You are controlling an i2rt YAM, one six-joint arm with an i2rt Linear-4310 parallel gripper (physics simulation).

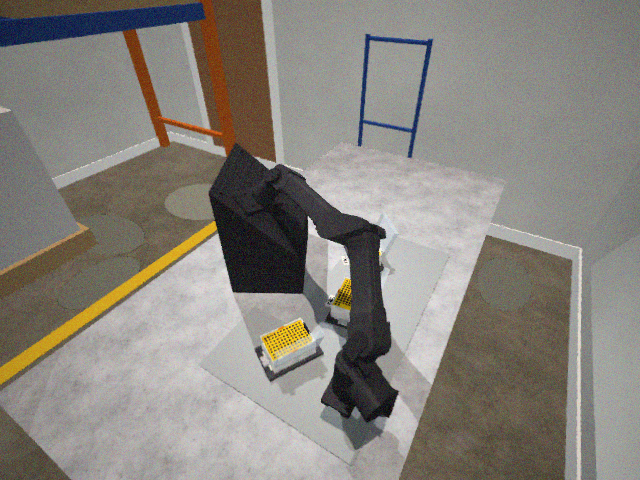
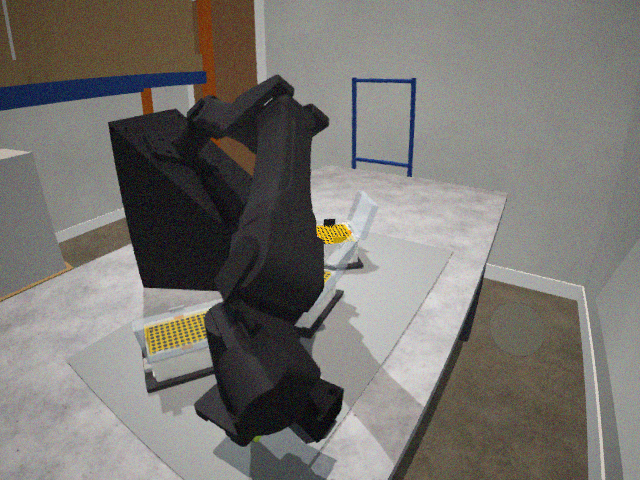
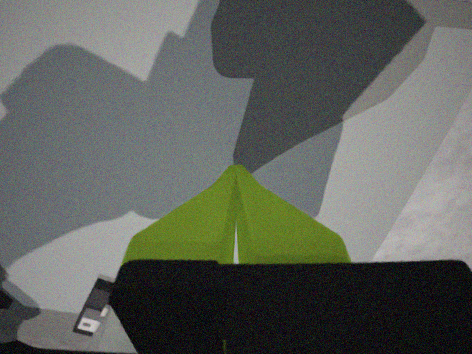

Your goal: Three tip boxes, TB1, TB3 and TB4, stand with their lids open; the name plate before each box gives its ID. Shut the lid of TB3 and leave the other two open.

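Observation:
Three tip boxes with yellow racks stand in a row: the near one, the middle one and the far one. The far box's clear lid stands open, and the middle box's lid is also raised. The near box's lid shows in part, raised at its right end. The ID plates are too small to read, so I cannot tell which box is TB3. My gripper is shut and empty, over the mat to the right of the near box. The arm hides parts of all three boxes.
A grey mat lies under the boxes on the marbled table. A black block stands at the arm's base. The table's right edge runs near the gripper. Arm shadows fall on the mat.

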